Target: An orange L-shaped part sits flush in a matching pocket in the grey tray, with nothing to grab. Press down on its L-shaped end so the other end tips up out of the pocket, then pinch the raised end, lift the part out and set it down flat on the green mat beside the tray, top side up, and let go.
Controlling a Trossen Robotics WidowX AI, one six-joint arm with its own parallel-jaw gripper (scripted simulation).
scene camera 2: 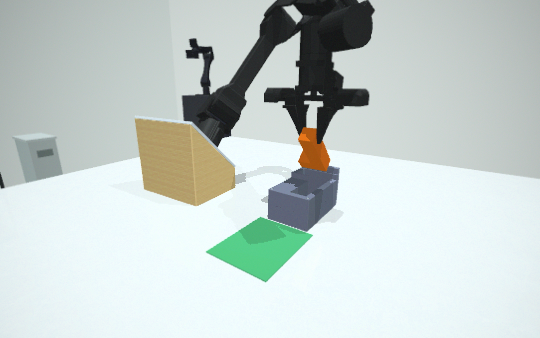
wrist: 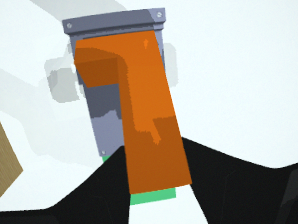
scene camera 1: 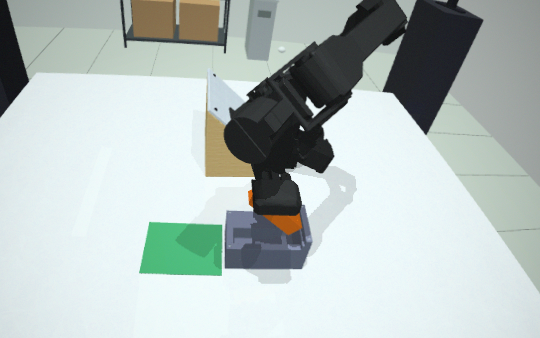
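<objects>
Scene camera 1 shows my gripper; scene camera 2 shows the gripper as well. The gripper is also visible in the wrist view (152, 148). For my gripper, (scene camera 1: 253, 164) and (scene camera 2: 296, 108) are one and the same spot.
</objects>
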